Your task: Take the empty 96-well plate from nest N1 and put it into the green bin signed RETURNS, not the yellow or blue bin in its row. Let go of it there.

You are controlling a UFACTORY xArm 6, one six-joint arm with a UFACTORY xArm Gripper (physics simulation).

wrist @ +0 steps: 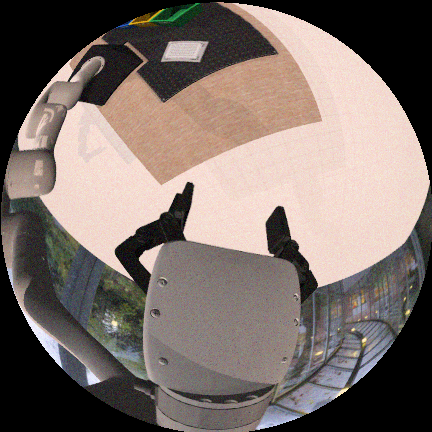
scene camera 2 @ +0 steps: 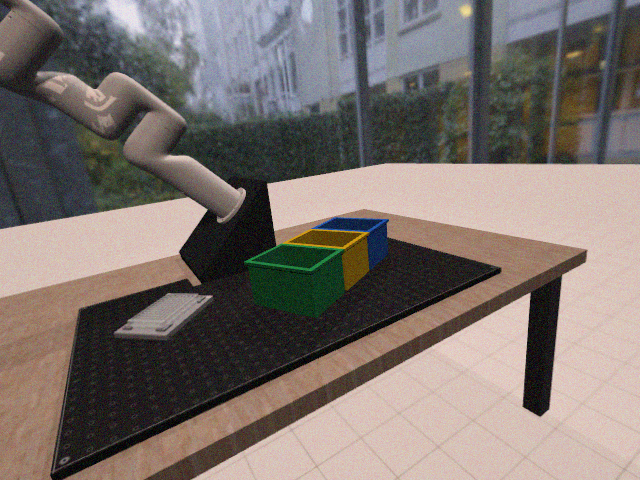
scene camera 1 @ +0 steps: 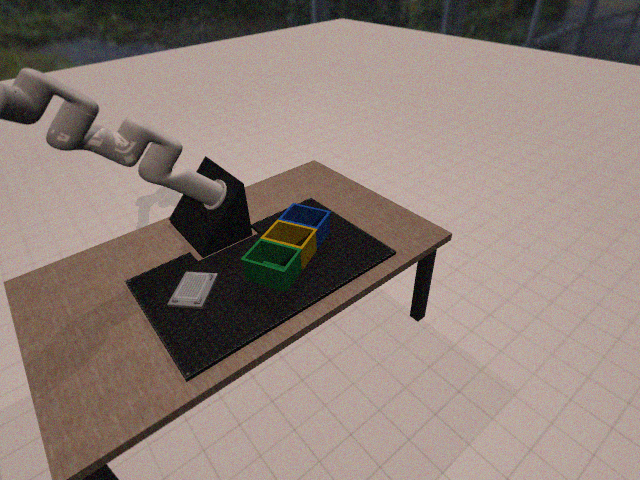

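Pixels of known places: gripper, fingertip midpoint: (wrist: 233, 203); arm's base at its link origin: (scene camera 2: 232, 206) (scene camera 1: 215, 195).
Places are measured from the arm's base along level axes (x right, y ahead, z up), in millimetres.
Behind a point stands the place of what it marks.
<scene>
A pale flat plate in a low light-coloured nest (scene camera 1: 193, 288) {x 235, y 305, z -135 mm} (scene camera 2: 166, 314) {x 233, y 329, z -135 mm} (wrist: 184, 51) {x 247, y 290, z -141 mm} lies on the black mat, left of the bins in both scene views; where plate and nest part is hard to tell. The green bin (scene camera 1: 273, 273) {x 0, y 451, z -87 mm} (scene camera 2: 294, 281) {x 0, y 451, z -89 mm} (wrist: 182, 16) stands at the near end of the bin row; its sign cannot be read. My gripper (wrist: 233, 203) {x 632, y 318, z 342 mm} is open with nothing between its fingers. In the wrist view it is far from the plate, past the table's edge and over the floor. The gripper does not show in the scene views.
The yellow bin (scene camera 1: 308, 253) {x -173, y 395, z -122 mm} (scene camera 2: 356, 262) {x -177, y 392, z -114 mm} (wrist: 145, 19) and blue bin (scene camera 1: 324, 230) {x -296, y 321, z -115 mm} (scene camera 2: 378, 248) {x -287, y 326, z -122 mm} continue the row behind the green bin. The black mat (scene camera 1: 206, 341) {x 279, y 522, z -161 mm} (scene camera 2: 206, 361) {x 187, y 500, z -160 mm} (wrist: 235, 45) {x 303, y 469, z -160 mm} lies on the wooden table (scene camera 1: 93, 351) {x 573, y 344, z -173 mm} (wrist: 210, 120) {x 602, y 221, z -174 mm}. The black arm base (scene camera 1: 227, 227) {x 15, y 110, z -87 mm} (scene camera 2: 248, 242) {x -4, y 109, z -89 mm} (wrist: 112, 75) {x 106, y -7, z -105 mm} stands behind the mat.
</scene>
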